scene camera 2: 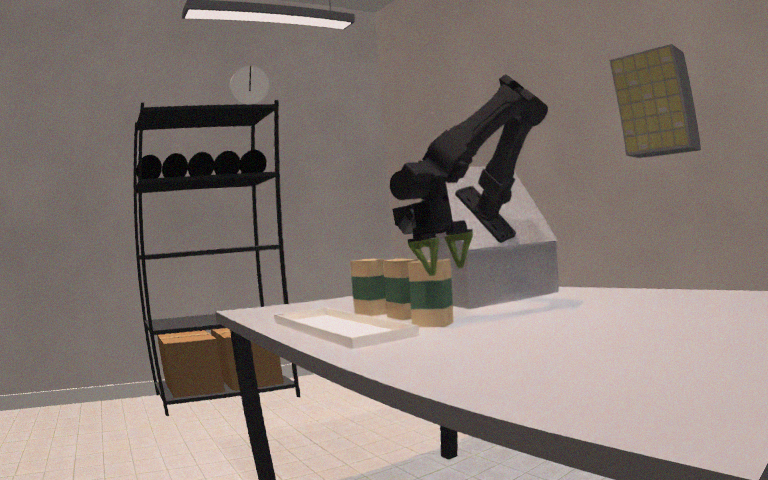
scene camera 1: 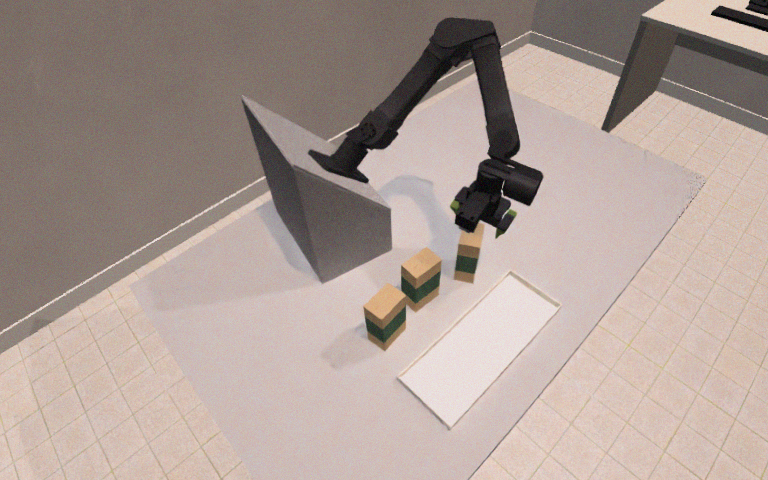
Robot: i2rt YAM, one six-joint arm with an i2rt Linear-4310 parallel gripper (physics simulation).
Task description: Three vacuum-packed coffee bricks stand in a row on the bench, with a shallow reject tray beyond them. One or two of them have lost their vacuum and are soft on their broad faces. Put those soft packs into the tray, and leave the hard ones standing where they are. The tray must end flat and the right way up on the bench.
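Places are measured from the arm's base along level axes (x ahead, y left, z up), in millimetres.
Pixels of known places: gripper, fingertip midpoint: point(scene camera 2: 447, 271) point(scene camera 1: 479, 228); arm's base, link origin: point(scene camera 2: 485, 214) point(scene camera 1: 339, 169).
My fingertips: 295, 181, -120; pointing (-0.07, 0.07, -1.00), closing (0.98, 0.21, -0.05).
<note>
Ahead of a thing's pixels: the offset from my fingertips to its top centre, as dx, dy, dz.
Three tan coffee bricks with green bands stand upright in a row. The left one @(+4, -316, +24) point(scene camera 1: 385, 323) point(scene camera 2: 368, 288), the middle one @(-13, -189, +24) point(scene camera 1: 420, 287) point(scene camera 2: 397, 289) and the right one @(+11, -44, +24) point(scene camera 1: 466, 263) point(scene camera 2: 431, 295) are apart in the scene camera 1 view; the right one is turned differently. Softness cannot be seen. The shallow white tray @(+175, -176, -95) point(scene camera 1: 481, 350) point(scene camera 2: 385, 339) lies flat, right way up, beyond the row. My gripper point(scene camera 1: 479, 220) point(scene camera 2: 446, 270) is open and empty at the top of the right brick. One green fingertip overlaps that brick in the scene camera 2 view; exact straddling is unclear.
The arm is mounted on a grey sloped block point(scene camera 1: 339, 226) point(scene camera 2: 509, 274) behind the bricks. The bench edge point(scene camera 2: 396, 403) runs past the tray's outer side. A black shelf rack point(scene camera 2: 209, 183) with boxes stands away from the bench.
</note>
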